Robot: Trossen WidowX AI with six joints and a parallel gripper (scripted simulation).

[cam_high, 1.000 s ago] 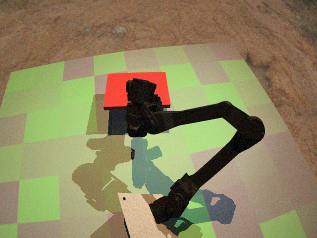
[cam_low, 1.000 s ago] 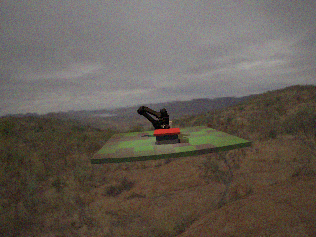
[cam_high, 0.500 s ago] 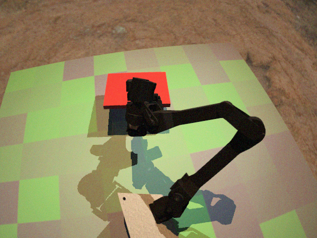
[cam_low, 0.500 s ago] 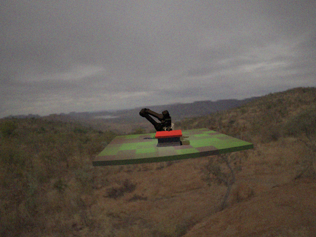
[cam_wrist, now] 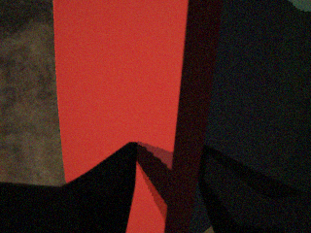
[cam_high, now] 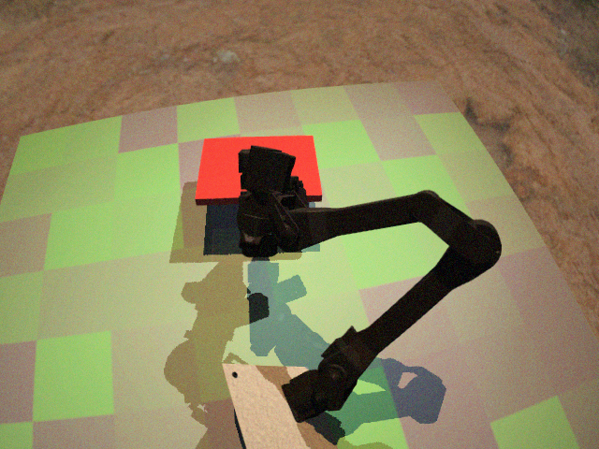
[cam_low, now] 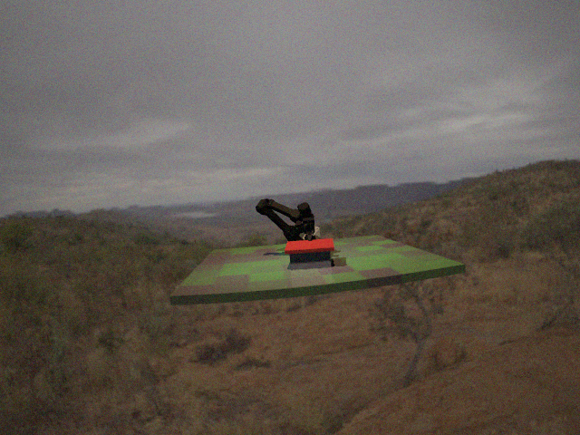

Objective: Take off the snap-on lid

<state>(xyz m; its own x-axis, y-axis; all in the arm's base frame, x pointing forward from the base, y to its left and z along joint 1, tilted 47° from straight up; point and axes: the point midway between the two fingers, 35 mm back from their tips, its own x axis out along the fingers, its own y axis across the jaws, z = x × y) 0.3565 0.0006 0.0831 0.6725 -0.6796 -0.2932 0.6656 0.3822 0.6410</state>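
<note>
Right now the red lid is 7 cm ahead of my gripper tip and 2 cm to the right of it. From my gripper tip the other things lie so: storage box: 7 cm ahead, 2 cm to the right, 6 cm below.
</note>
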